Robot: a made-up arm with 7 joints. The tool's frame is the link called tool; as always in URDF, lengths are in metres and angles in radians.
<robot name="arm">
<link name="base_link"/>
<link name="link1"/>
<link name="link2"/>
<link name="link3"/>
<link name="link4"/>
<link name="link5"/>
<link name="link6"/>
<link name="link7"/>
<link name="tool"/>
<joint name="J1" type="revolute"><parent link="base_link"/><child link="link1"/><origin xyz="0.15 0.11 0.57" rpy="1.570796 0 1.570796"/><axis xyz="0 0 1"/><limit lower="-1.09" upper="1.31" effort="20" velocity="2.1"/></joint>
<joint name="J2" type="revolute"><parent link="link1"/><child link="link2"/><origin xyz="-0.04 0.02 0.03" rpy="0 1.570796 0"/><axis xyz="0 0 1"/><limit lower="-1.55" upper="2.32" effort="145" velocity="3.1"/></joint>
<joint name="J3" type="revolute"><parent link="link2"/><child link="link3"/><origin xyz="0.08 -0.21 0.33" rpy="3.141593 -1.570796 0"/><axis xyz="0 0 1"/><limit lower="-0.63" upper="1.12" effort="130" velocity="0.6"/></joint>
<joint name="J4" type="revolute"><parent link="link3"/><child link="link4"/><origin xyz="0.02 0.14 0.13"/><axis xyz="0 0 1"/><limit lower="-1.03" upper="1.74" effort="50" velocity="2.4"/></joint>
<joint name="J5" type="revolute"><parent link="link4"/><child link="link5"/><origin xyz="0.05 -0.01 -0.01" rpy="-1.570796 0 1.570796"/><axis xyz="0 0 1"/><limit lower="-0.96" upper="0.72" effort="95" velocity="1.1"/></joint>
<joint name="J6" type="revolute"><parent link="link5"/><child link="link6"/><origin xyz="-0.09 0.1 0.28" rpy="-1.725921 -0.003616 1.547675"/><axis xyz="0 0 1"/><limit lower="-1.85" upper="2.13" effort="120" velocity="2.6"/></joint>
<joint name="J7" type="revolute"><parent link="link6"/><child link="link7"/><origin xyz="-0.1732 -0.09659 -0.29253" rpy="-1.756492 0.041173 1.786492"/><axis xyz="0 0 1"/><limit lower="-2.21" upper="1.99" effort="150" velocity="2.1"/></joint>
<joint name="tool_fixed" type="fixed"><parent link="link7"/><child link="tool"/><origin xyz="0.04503 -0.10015 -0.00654" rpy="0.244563 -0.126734 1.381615"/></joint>
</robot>
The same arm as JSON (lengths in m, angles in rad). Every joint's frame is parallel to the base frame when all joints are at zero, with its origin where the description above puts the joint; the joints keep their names.
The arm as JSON. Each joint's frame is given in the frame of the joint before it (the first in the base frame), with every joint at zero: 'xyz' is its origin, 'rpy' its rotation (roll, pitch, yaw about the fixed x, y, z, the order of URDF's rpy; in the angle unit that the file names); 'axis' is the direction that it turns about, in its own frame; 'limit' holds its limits. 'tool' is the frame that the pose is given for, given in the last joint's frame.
{"units": {"length": "m", "angle": "rad"}, "joints": [
  {"name": "J1", "type": "revolute", "origin": {"xyz": [0.15, 0.11, 0.57], "rpy": [0.0, 0.0, 0.0]}, "axis": "+x", "limit": {"lower": -1.09, "upper": 1.31}},
  {"name": "J2", "type": "revolute", "origin": {"xyz": [0.03, -0.04, 0.02], "rpy": [0.0, 0.0, 0.0]}, "axis": "+y", "limit": {"lower": -1.55, "upper": 2.32}},
  {"name": "J3", "type": "revolute", "origin": {"xyz": [-0.08, 0.33, -0.21], "rpy": [0.0, 0.0, 0.0]}, "axis": "-x", "limit": {"lower": -0.63, "upper": 1.12}},
  {"name": "J4", "type": "revolute", "origin": {"xyz": [-0.13, 0.02, -0.14], "rpy": [0.0, 0.0, 0.0]}, "axis": "-x", "limit": {"lower": -1.03, "upper": 1.74}},
  {"name": "J5", "type": "revolute", "origin": {"xyz": [0.01, 0.05, 0.01], "rpy": [0.0, 0.0, 0.0]}, "axis": "-y", "limit": {"lower": -0.96, "upper": 0.72}},
  {"name": "J6", "type": "revolute", "origin": {"xyz": [0.1, -0.28, 0.09], "rpy": [0.0, 0.0, 0.0]}, "axis": [0.0234, 0.154502, 0.987715], "limit": {"lower": -1.85, "upper": 2.13}},
  {"name": "J7", "type": "revolute", "origin": {"xyz": [-0.18, -0.14, -0.27], "rpy": [0.0, 0.0, 0.0]}, "axis": [-0.962462, -0.24019, -0.126395], "limit": {"lower": -2.21, "upper": 1.99}}
], "tool": {"origin": {"xyz": [-0.02, 0.06, 0.09], "rpy": [-3.1416, 1.5708, 0.0]}}}

